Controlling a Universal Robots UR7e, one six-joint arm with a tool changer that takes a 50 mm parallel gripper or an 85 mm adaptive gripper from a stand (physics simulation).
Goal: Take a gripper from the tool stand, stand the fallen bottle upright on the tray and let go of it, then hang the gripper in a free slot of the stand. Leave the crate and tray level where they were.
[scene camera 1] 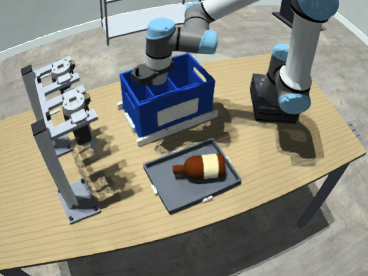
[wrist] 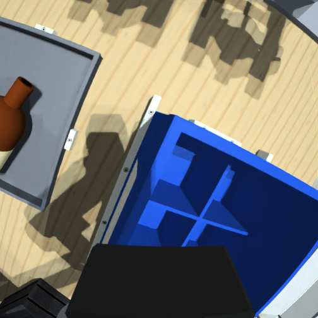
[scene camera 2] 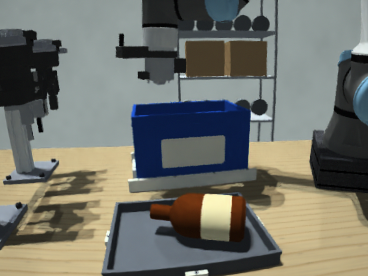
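Seen in the pictures: arm's base, origin of the base link: (scene camera 2: 352, 144).
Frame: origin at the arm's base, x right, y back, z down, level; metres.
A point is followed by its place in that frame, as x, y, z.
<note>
The brown bottle (scene camera 1: 202, 166) @[-0.164, -0.423, 0.018] (scene camera 2: 217, 217) @[-0.184, -0.400, 0.029] (wrist: 11, 122) with a cream label lies on its side on the grey tray (scene camera 1: 172, 192) @[-0.170, -0.524, 0.086] (scene camera 2: 135, 252) @[-0.176, -0.527, 0.086] (wrist: 52, 90). In scene camera 1 its neck points left, towards the stand. The tool stand (scene camera 1: 56, 167) @[-0.096, -0.842, -0.128] (scene camera 2: 32, 172) @[0.174, -0.837, 0.080] is at the left. A near gripper (scene camera 1: 84, 135) and a far one hang in it; their finger openings cannot be made out. The arm's bare tool flange (scene camera 1: 158, 77) @[0.034, -0.473, -0.191] (scene camera 2: 159, 75) @[0.034, -0.467, -0.170] is above the crate, with no gripper on it. The blue crate (scene camera 1: 142, 117) @[0.055, -0.521, -0.027] (scene camera 2: 191, 172) @[0.058, -0.401, 0.058] (wrist: 225, 137) stands upright behind the tray.
White rails (scene camera 1: 177, 128) @[0.046, -0.402, 0.073] (scene camera 2: 192, 181) @[0.046, -0.401, 0.077] (wrist: 126, 170) edge the crate, and small white blocks sit against the tray. The arm's black base (scene camera 1: 275, 114) @[-0.068, -0.054, 0.041] (scene camera 2: 337, 167) @[-0.053, -0.085, 0.031] (wrist: 35, 300) is at the right in the scene views. A shelf unit (scene camera 2: 275, 60) stands behind the table.
</note>
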